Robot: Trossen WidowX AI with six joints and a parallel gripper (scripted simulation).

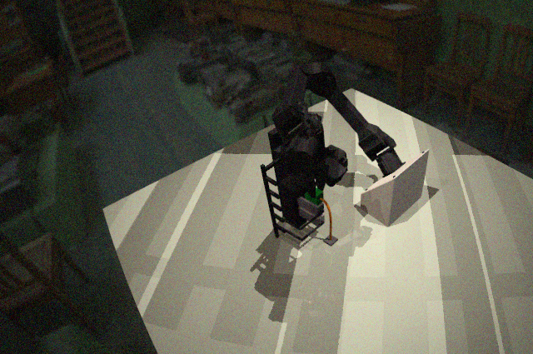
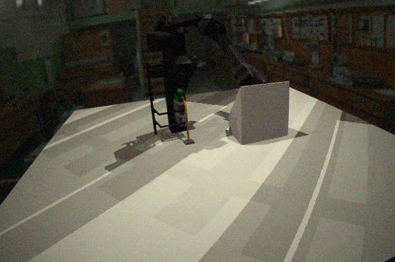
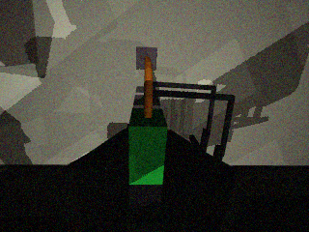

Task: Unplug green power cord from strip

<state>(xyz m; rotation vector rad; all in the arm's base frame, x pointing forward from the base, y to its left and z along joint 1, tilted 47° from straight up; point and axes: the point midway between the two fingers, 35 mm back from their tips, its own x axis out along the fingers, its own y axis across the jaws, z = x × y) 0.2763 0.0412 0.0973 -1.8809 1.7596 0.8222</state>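
Right now the green plug is 30 mm to the right of my gripper tip and 10 mm ahead of it.
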